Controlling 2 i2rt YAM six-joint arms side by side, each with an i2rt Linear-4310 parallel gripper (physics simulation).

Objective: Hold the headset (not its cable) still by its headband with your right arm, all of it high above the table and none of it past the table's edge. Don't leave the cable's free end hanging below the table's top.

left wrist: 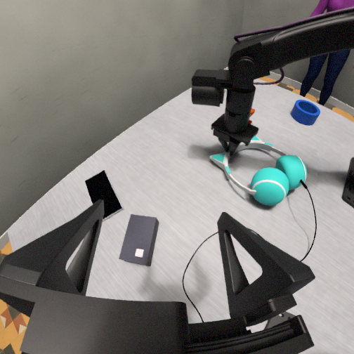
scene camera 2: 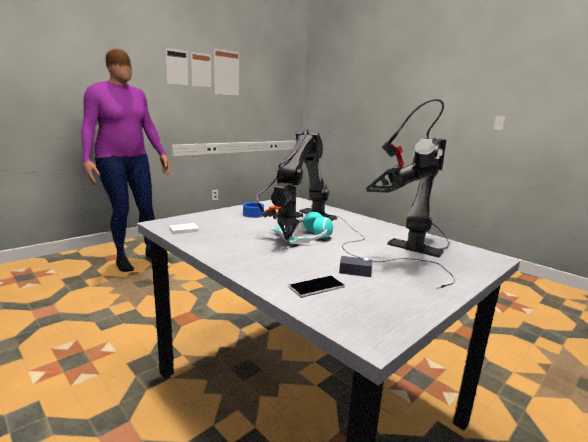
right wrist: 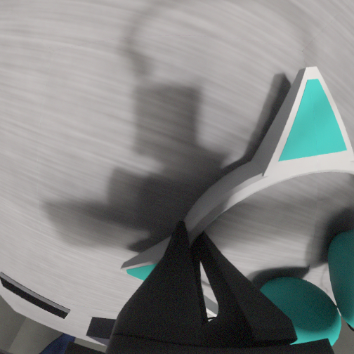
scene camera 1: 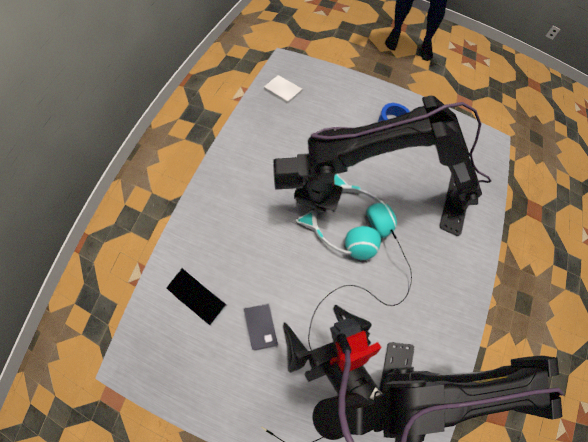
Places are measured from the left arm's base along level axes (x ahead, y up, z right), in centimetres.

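Pixels of known places: left gripper, fingertip midpoint: (scene camera 2: pixel 368 188) (scene camera 1: pixel 309 315); right gripper, fingertip midpoint: (scene camera 2: pixel 287 239) (scene camera 1: pixel 316 208); left arm's base at its link origin: (scene camera 2: pixel 414 248); right arm's base at its link origin: (scene camera 1: pixel 455 203).
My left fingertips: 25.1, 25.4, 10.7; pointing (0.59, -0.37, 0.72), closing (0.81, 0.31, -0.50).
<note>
For each thing: its top centre in the pictures, then the offset to it from my left fingertips, as dx, dy, dz.
- dark box at its top centre: (scene camera 1: pixel 260 326) (scene camera 2: pixel 356 259) +9.3, -21.3, -2.5
- black phone at its top centre: (scene camera 1: pixel 195 296) (scene camera 2: pixel 317 284) +26.7, -24.5, +1.2
- white box at its top centre: (scene camera 1: pixel 282 87) (scene camera 2: pixel 184 226) +19.1, -23.9, +68.8
- blue ring at its top centre: (scene camera 1: pixel 397 115) (scene camera 2: pixel 253 204) -17.1, -20.6, +63.7
The teal and white cat-eared headset (scene camera 1: pixel 363 243) (scene camera 2: pixel 323 226) (left wrist: pixel 270 186) (right wrist: pixel 312 122) lies low at the table, its two round cups side by side. My right gripper (scene camera 2: pixel 288 237) (left wrist: pixel 229 153) (right wrist: pixel 186 229) points down and is shut on the headband between the two ears; in scene camera 1 its fingertips are hidden. The thin black cable (scene camera 1: pixel 411 275) (scene camera 2: pixel 352 241) (left wrist: pixel 316 225) runs from one cup across the table. Its free end (scene camera 1: pixel 268 431) (scene camera 2: pixel 441 287) lies on the tabletop. My left gripper (scene camera 1: pixel 311 316) (scene camera 2: pixel 370 189) (left wrist: pixel 164 212) is open and empty, above the table.
A dark box (scene camera 1: pixel 257 322) (scene camera 2: pixel 356 266) (left wrist: pixel 140 237) and a black phone (scene camera 1: pixel 196 296) (scene camera 2: pixel 316 285) (left wrist: pixel 103 192) lie on the table. A white box (scene camera 1: pixel 283 88) (scene camera 2: pixel 184 228) and a blue ring (scene camera 2: pixel 253 212) (left wrist: pixel 304 118) are farther off. A person (scene camera 2: pixel 120 125) stands beyond the table.
</note>
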